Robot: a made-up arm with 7 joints. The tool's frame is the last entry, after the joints.
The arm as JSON. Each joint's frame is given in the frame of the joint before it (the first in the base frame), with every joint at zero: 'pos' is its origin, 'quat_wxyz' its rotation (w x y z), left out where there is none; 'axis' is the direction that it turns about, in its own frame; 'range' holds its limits. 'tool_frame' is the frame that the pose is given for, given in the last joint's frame.
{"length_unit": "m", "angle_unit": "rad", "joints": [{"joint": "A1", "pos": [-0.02, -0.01, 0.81], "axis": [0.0, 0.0, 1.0], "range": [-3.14, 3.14]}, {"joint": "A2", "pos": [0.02, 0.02, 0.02], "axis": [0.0, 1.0, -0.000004], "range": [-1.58, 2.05]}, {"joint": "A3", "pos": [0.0, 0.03, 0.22], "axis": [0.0, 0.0, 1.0], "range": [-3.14, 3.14]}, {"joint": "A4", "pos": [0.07, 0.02, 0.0], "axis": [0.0, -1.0, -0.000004], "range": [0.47, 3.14]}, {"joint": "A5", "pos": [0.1, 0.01, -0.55], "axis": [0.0, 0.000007, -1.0], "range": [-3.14, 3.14]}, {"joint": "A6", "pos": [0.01, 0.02, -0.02], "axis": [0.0, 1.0, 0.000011], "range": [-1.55, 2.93]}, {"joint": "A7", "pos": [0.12, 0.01, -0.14], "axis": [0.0, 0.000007, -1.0], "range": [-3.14, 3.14]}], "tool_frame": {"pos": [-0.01, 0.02, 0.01], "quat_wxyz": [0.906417, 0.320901, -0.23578, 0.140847]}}
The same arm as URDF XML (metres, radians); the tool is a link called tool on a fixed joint. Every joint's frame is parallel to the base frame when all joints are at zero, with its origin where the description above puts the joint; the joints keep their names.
<robot name="arm">
  <joint name="A1" type="revolute">
    <parent link="base_link"/>
    <child link="link1"/>
    <origin xyz="-0.02 -0.01 0.81" rpy="0 0 0"/>
    <axis xyz="0 0 1"/>
    <limit lower="-3.14" upper="3.14"/>
  </joint>
  <joint name="A2" type="revolute">
    <parent link="link1"/>
    <child link="link2"/>
    <origin xyz="0.02 0.02 0.02" rpy="0 0 0"/>
    <axis xyz="0 1 0"/>
    <limit lower="-1.58" upper="2.05"/>
  </joint>
  <joint name="A3" type="revolute">
    <parent link="link2"/>
    <child link="link3"/>
    <origin xyz="0 0.03 0.22" rpy="0 0 0"/>
    <axis xyz="0 0 1"/>
    <limit lower="-3.14" upper="3.14"/>
  </joint>
  <joint name="A4" type="revolute">
    <parent link="link3"/>
    <child link="link4"/>
    <origin xyz="0.07 0.02 0" rpy="0 0 0"/>
    <axis xyz="0 -1 0"/>
    <limit lower="0.47" upper="3.14"/>
  </joint>
  <joint name="A5" type="revolute">
    <parent link="link4"/>
    <child link="link5"/>
    <origin xyz="0.1 0.01 -0.55" rpy="0 0 0"/>
    <axis xyz="0 0 -1"/>
    <limit lower="-3.14" upper="3.14"/>
  </joint>
  <joint name="A6" type="revolute">
    <parent link="link5"/>
    <child link="link6"/>
    <origin xyz="0.01 0.02 -0.02" rpy="0 0 0"/>
    <axis xyz="0 1 0"/>
    <limit lower="-1.55" upper="2.93"/>
  </joint>
  <joint name="A7" type="revolute">
    <parent link="link6"/>
    <child link="link7"/>
    <origin xyz="0.12 0.01 -0.14" rpy="0 0 0"/>
    <axis xyz="0 0 -1"/>
    <limit lower="-3.14" upper="3.14"/>
  </joint>
  <joint name="tool_joint" type="fixed">
    <parent link="link7"/>
    <child link="tool"/>
    <origin xyz="-0.01 0.02 0.01" rpy="0.6465 -0.5443 0.1219"/>
  </joint>
  <link name="base_link"/>
  <link name="link1"/>
  <link name="link2"/>
  <link name="link3"/>
  <link name="link4"/>
  <link name="link5"/>
  <link name="link6"/>
  <link name="link7"/>
  <link name="tool"/>
</robot>

